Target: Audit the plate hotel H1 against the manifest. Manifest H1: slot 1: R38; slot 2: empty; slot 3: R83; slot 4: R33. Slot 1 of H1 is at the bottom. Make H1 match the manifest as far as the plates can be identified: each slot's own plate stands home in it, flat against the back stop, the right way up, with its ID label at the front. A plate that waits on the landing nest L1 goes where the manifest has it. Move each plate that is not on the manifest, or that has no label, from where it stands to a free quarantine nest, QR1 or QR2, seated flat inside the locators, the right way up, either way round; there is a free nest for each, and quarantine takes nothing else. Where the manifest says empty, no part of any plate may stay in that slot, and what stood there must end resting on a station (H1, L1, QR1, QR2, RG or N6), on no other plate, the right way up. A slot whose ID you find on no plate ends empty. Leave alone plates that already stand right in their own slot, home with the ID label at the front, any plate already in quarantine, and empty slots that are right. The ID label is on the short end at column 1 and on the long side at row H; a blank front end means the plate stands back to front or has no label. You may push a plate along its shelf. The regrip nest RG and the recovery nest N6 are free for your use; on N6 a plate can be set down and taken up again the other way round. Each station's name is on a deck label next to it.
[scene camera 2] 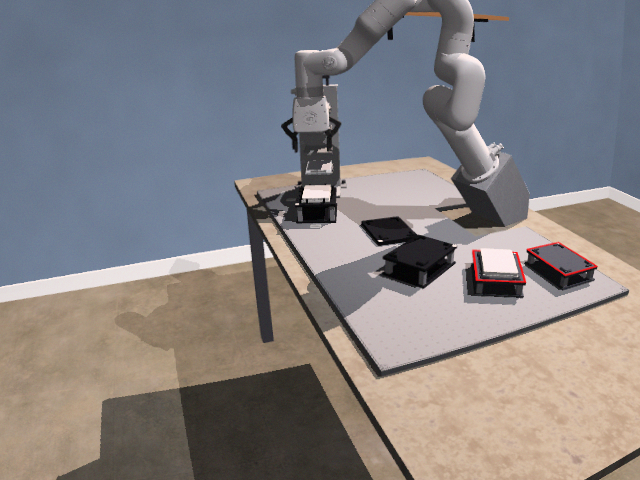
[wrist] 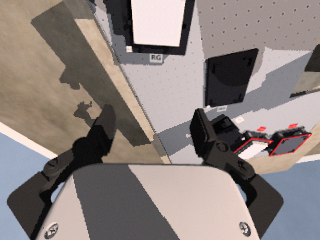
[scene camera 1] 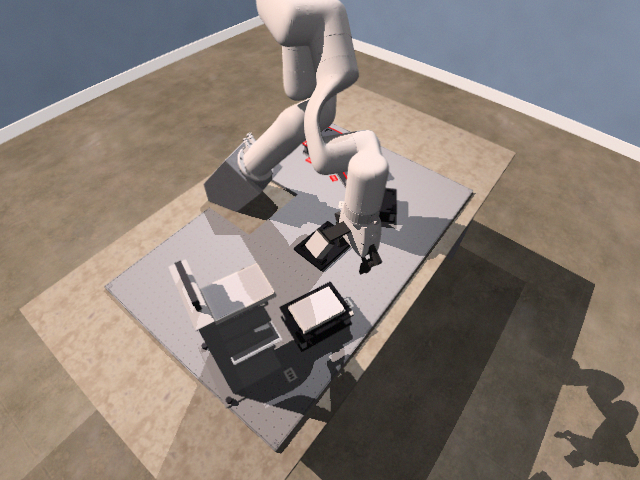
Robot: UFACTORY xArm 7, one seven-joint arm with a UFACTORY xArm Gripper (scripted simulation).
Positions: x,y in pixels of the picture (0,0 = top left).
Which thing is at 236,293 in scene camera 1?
A white plate.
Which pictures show the gripper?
Scene camera 2, the wrist view and scene camera 1: all of them.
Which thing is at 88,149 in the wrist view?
The gripper.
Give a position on a white plate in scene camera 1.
At 309,313
